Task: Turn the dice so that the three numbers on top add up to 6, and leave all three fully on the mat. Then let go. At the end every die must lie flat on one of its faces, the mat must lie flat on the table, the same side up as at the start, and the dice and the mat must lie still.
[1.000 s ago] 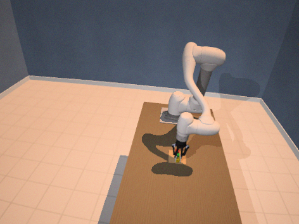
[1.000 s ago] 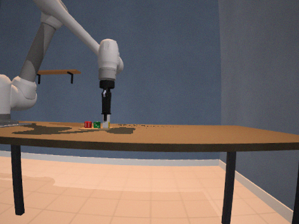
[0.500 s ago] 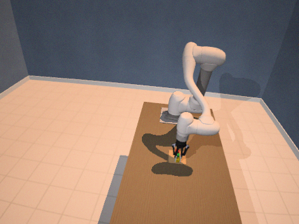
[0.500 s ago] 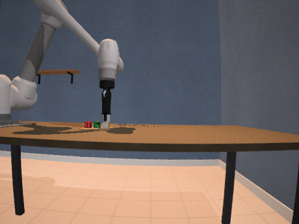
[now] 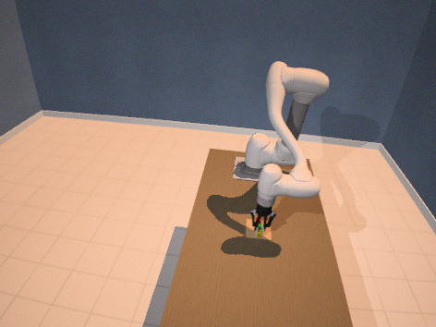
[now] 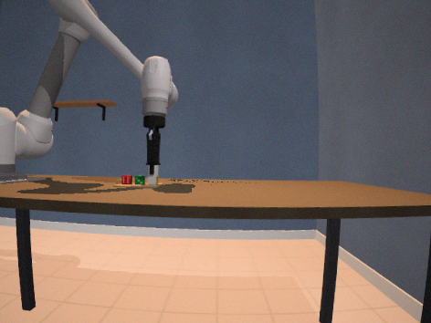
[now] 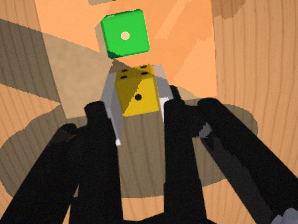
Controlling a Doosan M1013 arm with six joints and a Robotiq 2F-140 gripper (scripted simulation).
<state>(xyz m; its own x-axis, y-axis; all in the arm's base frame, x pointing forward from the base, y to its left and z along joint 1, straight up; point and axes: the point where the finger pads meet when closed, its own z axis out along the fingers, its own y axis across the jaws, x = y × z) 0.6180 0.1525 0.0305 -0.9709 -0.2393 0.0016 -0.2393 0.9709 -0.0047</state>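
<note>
My gripper is now 2 cm above the yellow die. Round my hand: red die 9 cm behind, 2 cm to the right, 2 cm below; tan mat 5 cm behind, 4 cm below, 1 cm to the right; green die 5 cm behind, 2 cm below, 1 cm to the right.
</note>
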